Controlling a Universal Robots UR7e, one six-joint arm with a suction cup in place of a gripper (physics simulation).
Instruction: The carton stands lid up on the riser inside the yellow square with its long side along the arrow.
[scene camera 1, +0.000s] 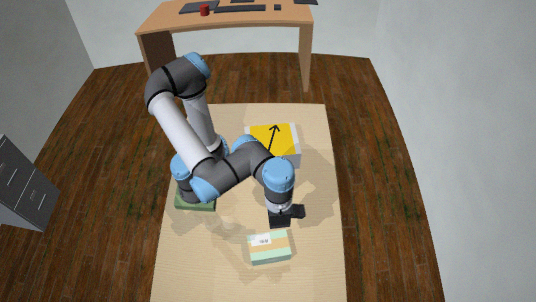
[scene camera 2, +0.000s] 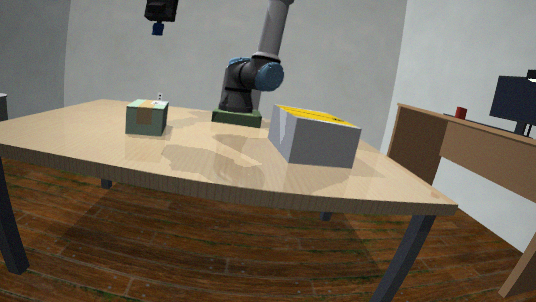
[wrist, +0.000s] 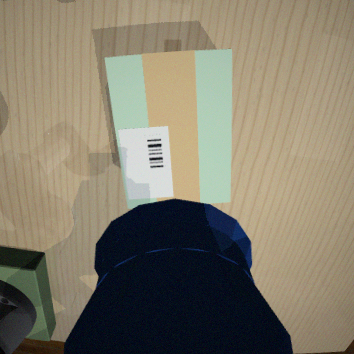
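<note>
The carton is pale green with a tan tape band and a white barcode label on its upward face. It stands on the table, apart from the riser. Its long side runs left to right in scene camera 1, across the arrow's direction. The grey riser has a yellow square on top with a black arrow pointing to the back. My suction cup is dark blue, off and empty, well above the table near the carton. The wrist hides it in scene camera 1.
The arm's green base block stands at the left table edge in scene camera 1. The forearm and wrist reach over the table between the base and the riser. A desk with a red cup stands behind the table.
</note>
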